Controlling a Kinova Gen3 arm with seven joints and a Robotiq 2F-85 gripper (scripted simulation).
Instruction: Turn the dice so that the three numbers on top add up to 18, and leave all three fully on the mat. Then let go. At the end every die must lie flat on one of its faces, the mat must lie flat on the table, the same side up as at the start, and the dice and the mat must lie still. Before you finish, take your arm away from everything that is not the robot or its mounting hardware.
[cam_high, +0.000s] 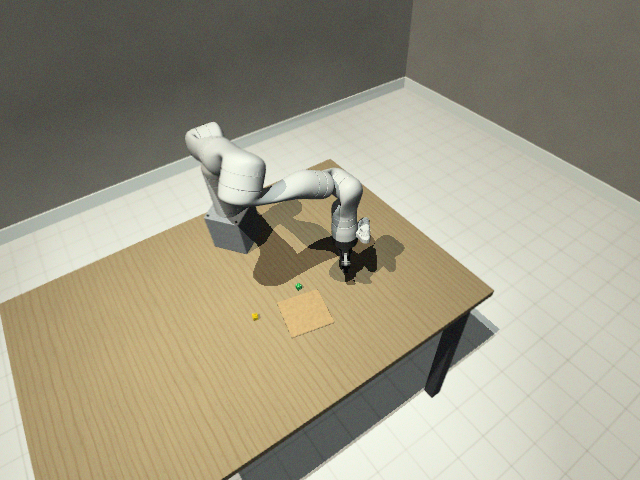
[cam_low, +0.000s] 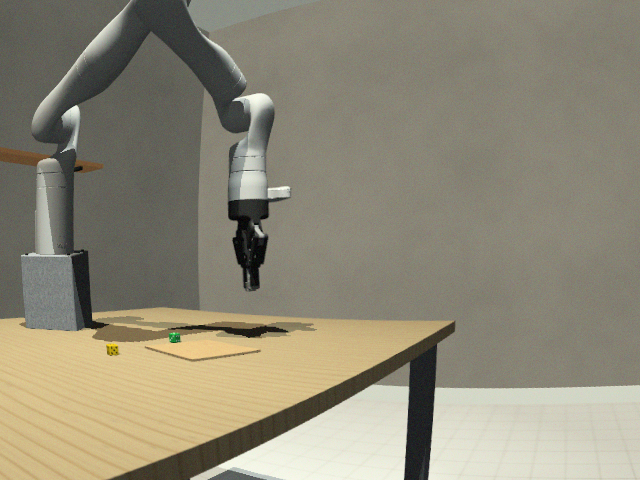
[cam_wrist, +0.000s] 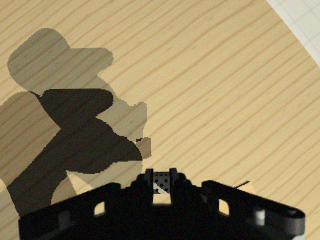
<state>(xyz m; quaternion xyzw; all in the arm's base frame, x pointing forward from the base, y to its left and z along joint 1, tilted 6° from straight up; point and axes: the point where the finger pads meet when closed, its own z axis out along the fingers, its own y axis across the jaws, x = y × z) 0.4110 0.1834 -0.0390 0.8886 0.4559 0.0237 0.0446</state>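
The green die lies 9 cm behind my hand, 12 cm to the right of it and 11 cm below it. The rest, counted from my hand: yellow die 7 cm behind, 30 cm to the right, 11 cm below; white die 1 cm below; tan mat 16 cm to the right, 11 cm below.
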